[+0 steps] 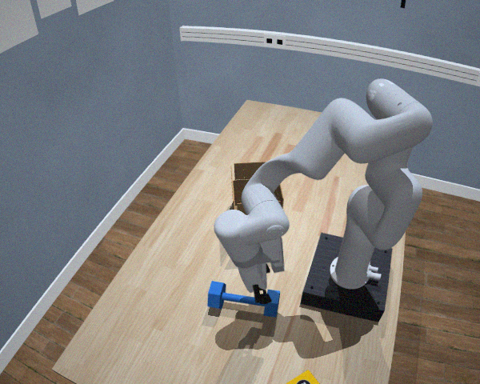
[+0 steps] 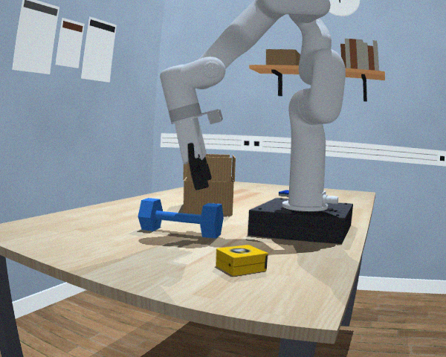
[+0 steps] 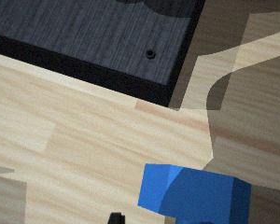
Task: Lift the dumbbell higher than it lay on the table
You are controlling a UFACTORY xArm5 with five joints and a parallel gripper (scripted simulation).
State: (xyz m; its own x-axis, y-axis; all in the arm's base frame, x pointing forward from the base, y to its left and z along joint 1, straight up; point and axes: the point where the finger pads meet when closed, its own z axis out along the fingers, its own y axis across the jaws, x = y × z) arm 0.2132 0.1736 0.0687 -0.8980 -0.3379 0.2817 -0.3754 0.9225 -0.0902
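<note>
Now: the blue dumbbell 60 mm ahead of my hand, 10 mm to the left of it and 100 mm below it. From my hand the other things lie so: yellow tape measure: 190 mm behind, 200 mm to the left, 120 mm below.
</note>
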